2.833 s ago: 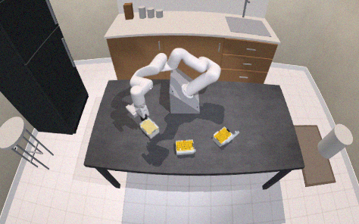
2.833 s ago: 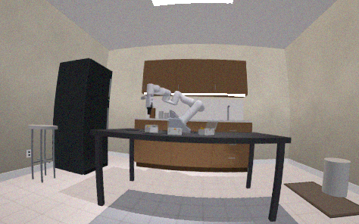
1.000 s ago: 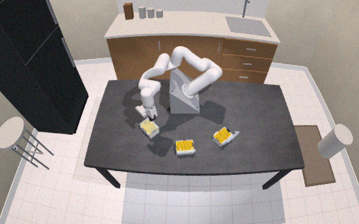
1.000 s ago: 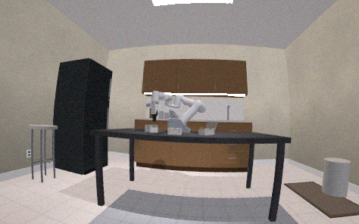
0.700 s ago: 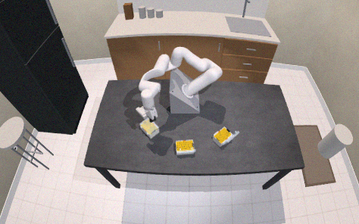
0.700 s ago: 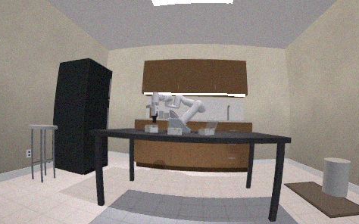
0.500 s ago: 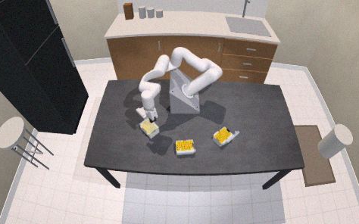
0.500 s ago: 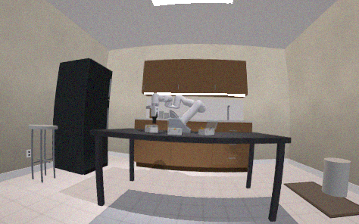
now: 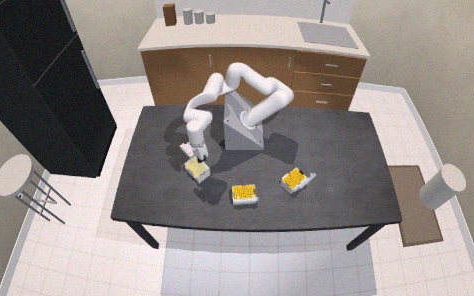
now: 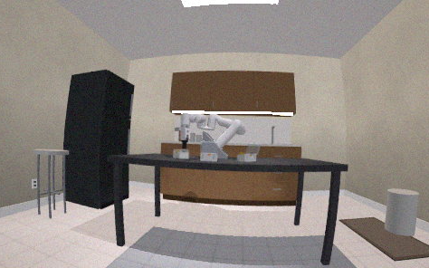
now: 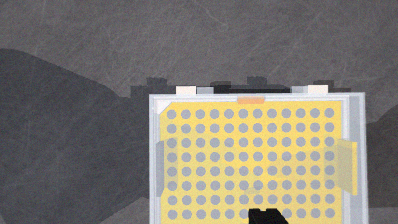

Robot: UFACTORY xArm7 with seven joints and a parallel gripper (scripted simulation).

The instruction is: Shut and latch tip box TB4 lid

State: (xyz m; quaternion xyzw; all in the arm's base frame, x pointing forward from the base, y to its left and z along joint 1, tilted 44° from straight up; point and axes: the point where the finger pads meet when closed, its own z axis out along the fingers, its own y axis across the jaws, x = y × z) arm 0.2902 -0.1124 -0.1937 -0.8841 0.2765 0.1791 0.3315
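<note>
The yellow rack lies 3 cm ahead of my hand, 2 cm to the right of it and 5 cm below it. Round my hand: white label 2 cm behind, 2 cm to the left, 10 cm below; then tip box lid 6 cm ahead, 57 cm to the left.
</note>
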